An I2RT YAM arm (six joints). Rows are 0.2 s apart.
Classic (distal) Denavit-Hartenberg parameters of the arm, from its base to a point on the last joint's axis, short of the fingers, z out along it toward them. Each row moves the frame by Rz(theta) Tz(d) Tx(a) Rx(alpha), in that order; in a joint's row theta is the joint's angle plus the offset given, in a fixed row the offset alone. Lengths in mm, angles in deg.
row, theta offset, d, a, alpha
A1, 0, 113.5, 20, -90
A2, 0, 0, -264, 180
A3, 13.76, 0, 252.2, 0
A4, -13.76, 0, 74, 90
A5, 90, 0, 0, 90
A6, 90, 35.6, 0, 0
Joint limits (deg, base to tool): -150..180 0..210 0..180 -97..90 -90..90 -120..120
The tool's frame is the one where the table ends.
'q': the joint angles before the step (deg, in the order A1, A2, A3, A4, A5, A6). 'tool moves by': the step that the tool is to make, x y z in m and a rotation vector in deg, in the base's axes. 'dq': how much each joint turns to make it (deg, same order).
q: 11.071 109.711 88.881 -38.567 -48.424 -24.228
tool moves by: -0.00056 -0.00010 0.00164 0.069 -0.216 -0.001
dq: 0.000 -0.241 -0.001 0.001 -0.022 0.022
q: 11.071 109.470 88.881 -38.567 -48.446 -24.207
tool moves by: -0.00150 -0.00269 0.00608 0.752 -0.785 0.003
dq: -0.372 -0.851 0.001 0.045 -0.699 -0.021
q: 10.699 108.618 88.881 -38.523 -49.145 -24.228
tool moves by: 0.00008 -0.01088 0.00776 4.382 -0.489 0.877
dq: -1.792 -0.787 0.001 0.459 -5.005 0.022
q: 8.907 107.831 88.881 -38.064 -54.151 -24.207
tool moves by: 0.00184 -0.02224 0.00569 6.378 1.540 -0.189
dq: -3.519 -0.351 -0.001 0.175 -7.278 1.487
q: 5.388 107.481 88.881 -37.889 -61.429 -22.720
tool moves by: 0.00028 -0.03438 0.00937 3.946 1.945 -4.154
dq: -5.092 -1.137 -0.001 0.087 -3.868 3.322
